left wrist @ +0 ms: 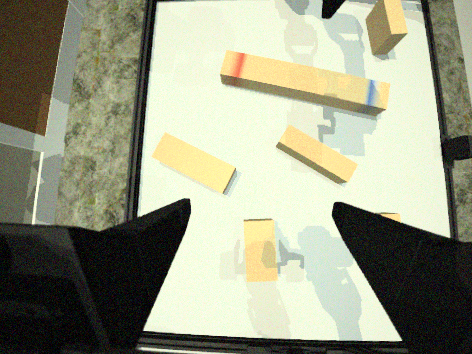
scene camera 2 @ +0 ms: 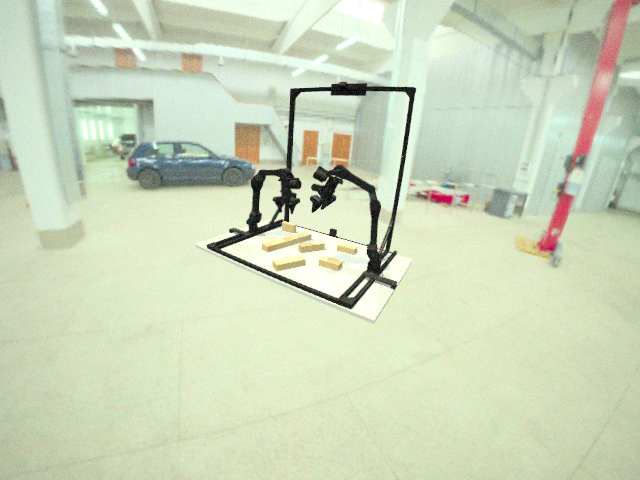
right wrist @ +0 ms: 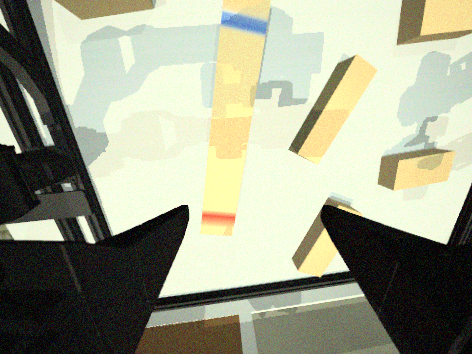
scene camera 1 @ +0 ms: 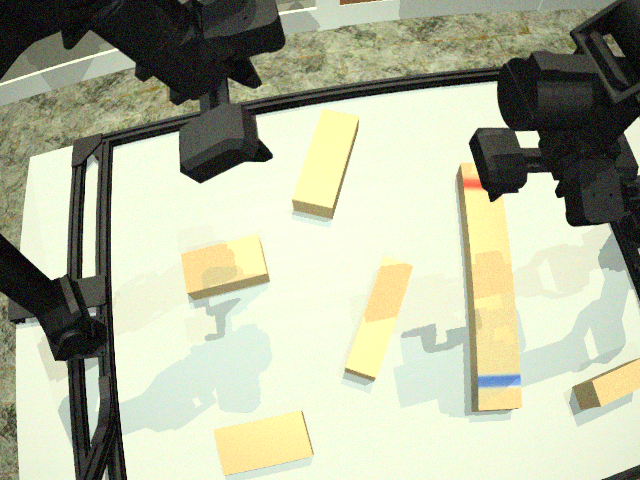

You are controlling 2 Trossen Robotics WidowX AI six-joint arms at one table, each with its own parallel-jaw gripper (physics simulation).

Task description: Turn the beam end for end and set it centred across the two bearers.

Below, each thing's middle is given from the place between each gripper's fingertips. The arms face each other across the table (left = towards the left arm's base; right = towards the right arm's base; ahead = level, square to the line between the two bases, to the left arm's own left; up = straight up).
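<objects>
Relative to the long beam (scene camera 1: 493, 334), my right hand is 20 cm above it and 3 cm past it.
My left gripper is 29 cm above the long beam, 12 cm past it and 28 cm to the left of it.
</objects>
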